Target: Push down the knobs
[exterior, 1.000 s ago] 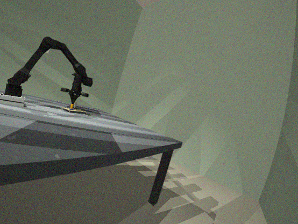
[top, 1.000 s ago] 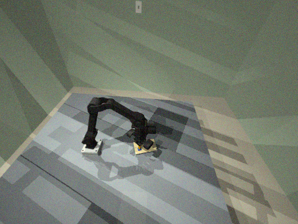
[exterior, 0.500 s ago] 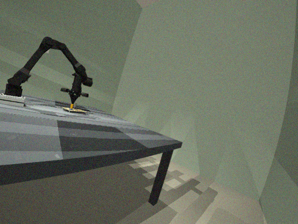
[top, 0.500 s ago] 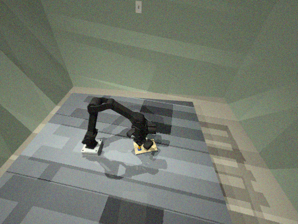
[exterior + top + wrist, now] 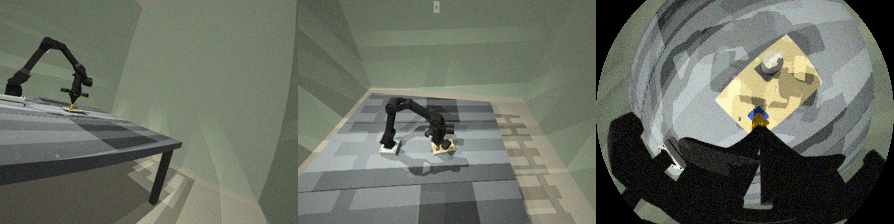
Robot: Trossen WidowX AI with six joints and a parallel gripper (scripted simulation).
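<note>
The orange knob lies 10 mm below my gripper tip. The rest, counted from my gripper tip: grey knob: 30 mm ahead, 60 mm to the left.
</note>
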